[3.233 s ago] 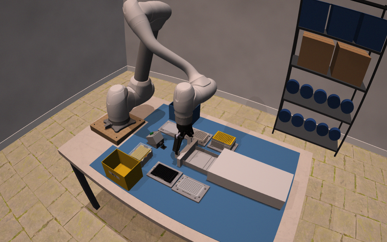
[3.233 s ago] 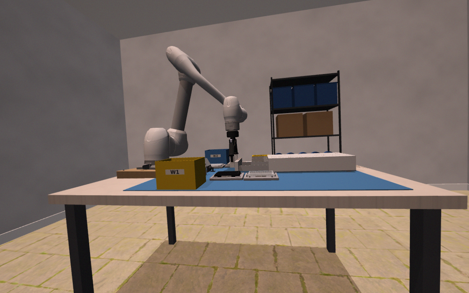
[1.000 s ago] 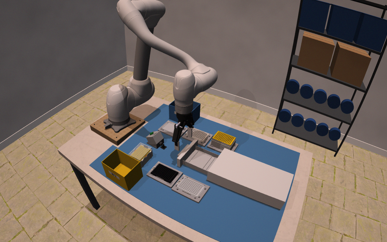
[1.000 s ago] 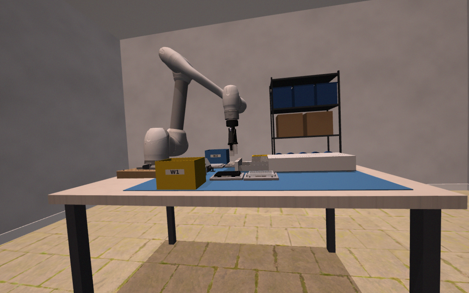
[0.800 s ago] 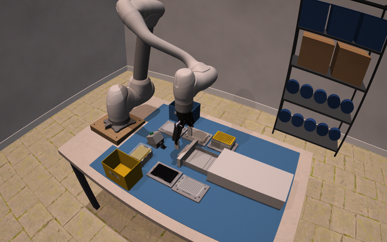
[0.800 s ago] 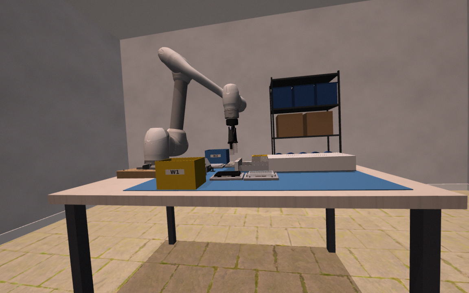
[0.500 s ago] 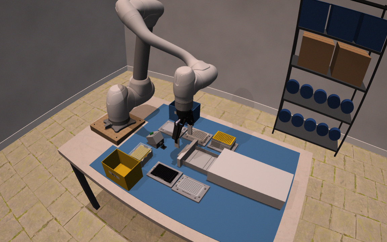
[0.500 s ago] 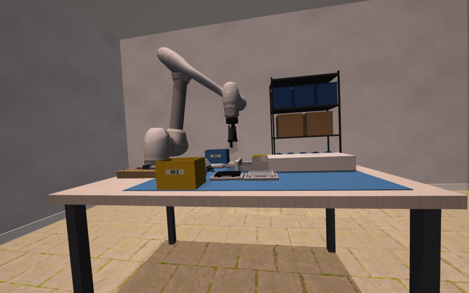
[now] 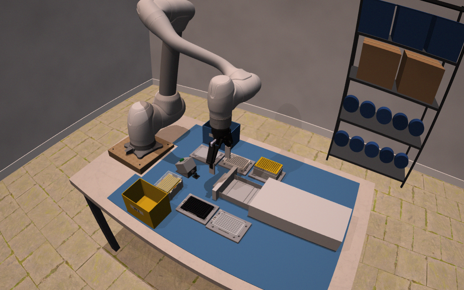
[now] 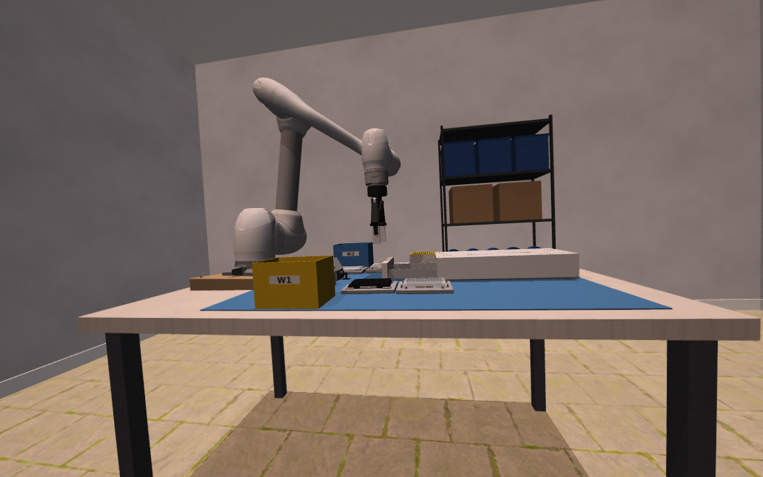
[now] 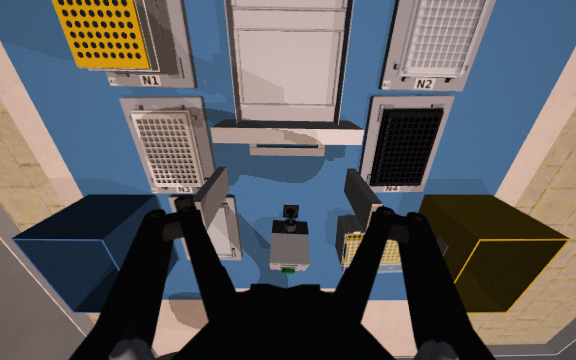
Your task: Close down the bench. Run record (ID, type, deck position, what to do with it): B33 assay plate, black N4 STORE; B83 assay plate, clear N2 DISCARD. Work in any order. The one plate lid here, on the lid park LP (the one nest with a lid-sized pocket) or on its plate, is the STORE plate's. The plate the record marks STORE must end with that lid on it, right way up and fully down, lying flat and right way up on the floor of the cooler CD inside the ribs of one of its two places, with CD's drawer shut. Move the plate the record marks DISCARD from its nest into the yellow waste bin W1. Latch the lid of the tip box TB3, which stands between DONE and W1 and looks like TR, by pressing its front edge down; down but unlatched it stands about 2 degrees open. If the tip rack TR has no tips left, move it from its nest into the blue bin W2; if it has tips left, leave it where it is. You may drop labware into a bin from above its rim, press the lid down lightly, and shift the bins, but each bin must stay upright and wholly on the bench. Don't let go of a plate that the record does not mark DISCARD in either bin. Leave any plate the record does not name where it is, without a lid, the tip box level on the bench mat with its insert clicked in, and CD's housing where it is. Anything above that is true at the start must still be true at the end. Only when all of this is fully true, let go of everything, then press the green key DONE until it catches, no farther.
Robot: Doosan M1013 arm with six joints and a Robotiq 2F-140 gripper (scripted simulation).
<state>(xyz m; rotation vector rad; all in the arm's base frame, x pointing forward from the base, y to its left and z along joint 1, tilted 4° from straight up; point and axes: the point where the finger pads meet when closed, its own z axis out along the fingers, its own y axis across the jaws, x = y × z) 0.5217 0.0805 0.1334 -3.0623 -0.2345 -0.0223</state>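
Now: the clear plate lid 210 mm behind my hand, 130 mm to the left of it and 130 mm below it. Round my hand: white plate 180 mm to the left, 130 mm below, 40 mm behind; black plate 190 mm to the right, 130 mm below, 20 mm ahead; cooler drawer 140 mm ahead, 130 mm below, 20 mm to the left.
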